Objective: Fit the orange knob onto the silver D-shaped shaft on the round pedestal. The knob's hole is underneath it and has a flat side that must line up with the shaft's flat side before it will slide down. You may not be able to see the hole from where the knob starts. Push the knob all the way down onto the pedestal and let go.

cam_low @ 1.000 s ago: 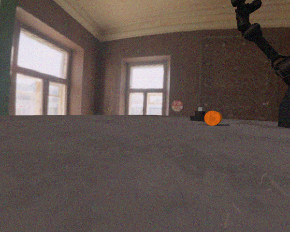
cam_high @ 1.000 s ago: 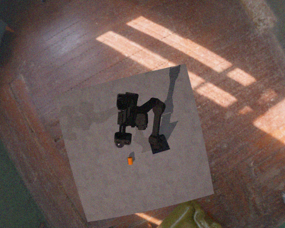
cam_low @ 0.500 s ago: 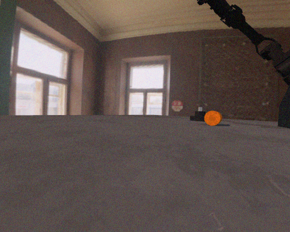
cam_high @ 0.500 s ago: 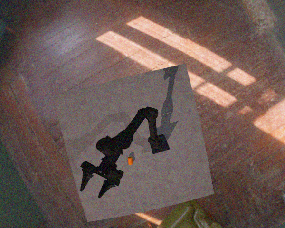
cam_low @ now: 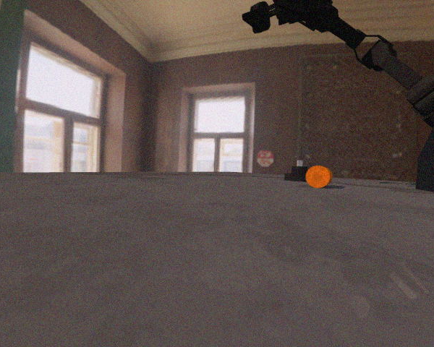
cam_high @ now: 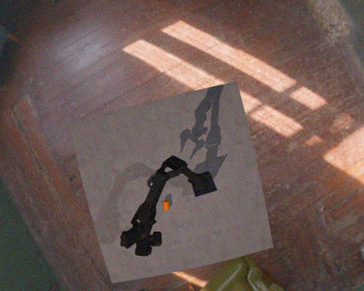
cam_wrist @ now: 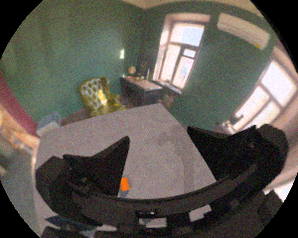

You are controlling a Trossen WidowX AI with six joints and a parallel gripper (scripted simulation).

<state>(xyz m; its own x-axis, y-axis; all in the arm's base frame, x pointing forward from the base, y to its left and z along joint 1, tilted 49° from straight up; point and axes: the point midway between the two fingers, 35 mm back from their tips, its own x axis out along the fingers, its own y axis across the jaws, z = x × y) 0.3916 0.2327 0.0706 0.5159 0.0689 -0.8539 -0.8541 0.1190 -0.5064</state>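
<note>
The orange knob is 340 mm below my gripper tip, 120 mm behind it and 30 mm to the right of it. Round my gripper tip: round pedestal 330 mm below, 230 mm to the right, 90 mm behind.
</note>
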